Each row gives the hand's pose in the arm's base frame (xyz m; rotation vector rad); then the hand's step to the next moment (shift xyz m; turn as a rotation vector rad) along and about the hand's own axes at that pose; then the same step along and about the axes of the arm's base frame.
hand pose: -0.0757 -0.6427 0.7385 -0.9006 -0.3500 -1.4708
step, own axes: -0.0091 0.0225 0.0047 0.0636 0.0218 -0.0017
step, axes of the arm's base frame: 0.0215 0.0065 -0.0103 0.0278 -0.0488 0.0370
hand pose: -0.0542 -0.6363 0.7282 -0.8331 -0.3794 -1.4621
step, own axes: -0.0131 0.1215 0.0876 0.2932 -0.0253 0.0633
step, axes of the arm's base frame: 0.1375 0.0581 0.0183 0.0257 -0.1633 0.2515
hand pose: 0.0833 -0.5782 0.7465 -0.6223 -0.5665 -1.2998
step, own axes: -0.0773 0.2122 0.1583 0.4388 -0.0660 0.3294
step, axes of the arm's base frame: 0.1890 0.1974 0.0373 0.0024 -0.0840 0.5462
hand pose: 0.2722 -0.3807 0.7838 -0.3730 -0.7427 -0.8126
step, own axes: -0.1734 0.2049 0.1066 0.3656 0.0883 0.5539
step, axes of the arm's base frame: 0.0291 0.2817 -0.0566 -0.0144 0.1797 0.6448
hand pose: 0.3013 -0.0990 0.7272 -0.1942 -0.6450 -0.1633
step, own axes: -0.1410 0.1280 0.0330 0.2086 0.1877 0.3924
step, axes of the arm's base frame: -0.1032 0.1444 -0.0766 -0.0235 0.2531 0.4100
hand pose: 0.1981 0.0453 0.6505 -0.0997 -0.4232 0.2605
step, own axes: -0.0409 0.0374 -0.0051 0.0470 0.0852 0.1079
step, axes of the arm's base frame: -0.0424 0.0247 -0.0263 -0.0233 0.0991 0.1036
